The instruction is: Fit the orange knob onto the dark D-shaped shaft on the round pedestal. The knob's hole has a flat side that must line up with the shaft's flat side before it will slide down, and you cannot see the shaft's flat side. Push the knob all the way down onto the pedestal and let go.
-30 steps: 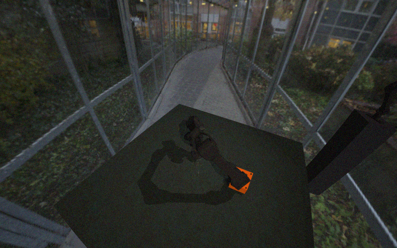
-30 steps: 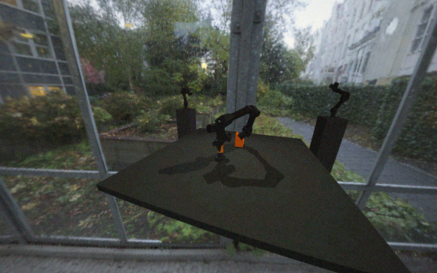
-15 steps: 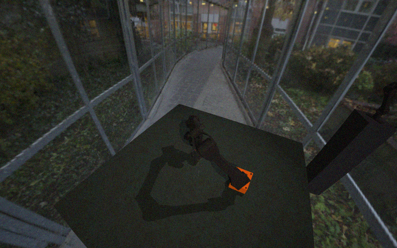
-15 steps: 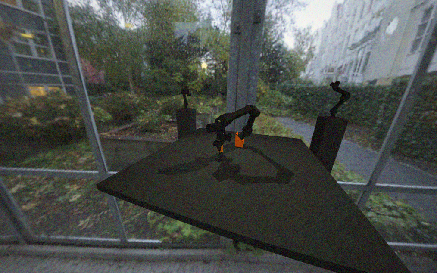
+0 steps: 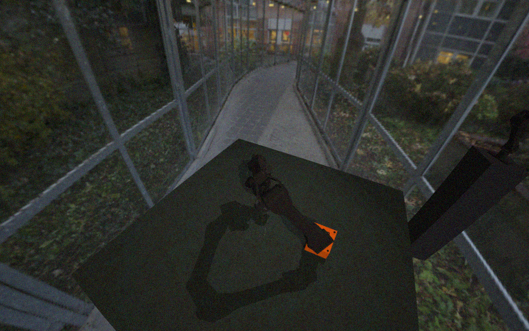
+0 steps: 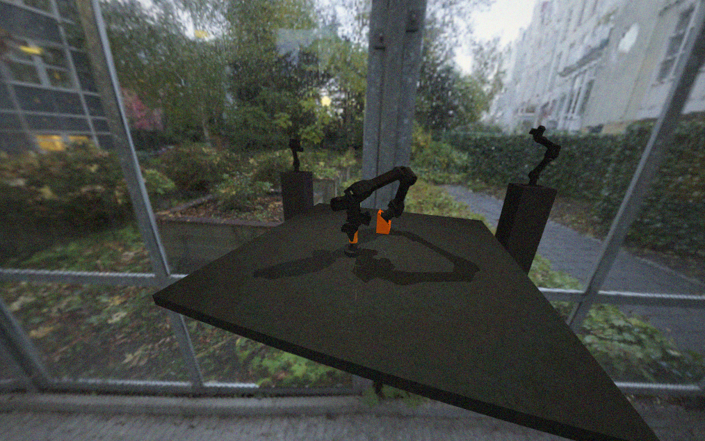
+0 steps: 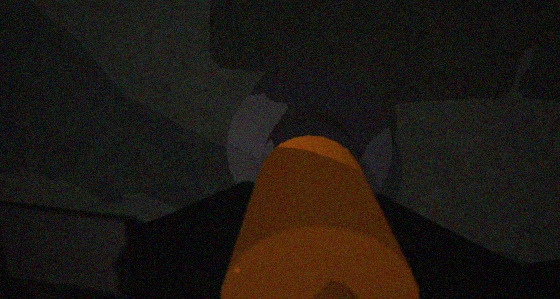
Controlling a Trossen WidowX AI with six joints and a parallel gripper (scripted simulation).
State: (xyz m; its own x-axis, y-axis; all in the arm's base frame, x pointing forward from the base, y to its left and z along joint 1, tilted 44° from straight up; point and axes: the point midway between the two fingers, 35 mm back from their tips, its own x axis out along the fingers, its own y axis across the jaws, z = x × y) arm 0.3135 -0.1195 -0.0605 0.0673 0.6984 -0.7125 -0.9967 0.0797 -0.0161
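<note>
Now: gripper tip 4 cm above the dark shaft. Round my gripper tip: orange knob (2 cm above).
</note>
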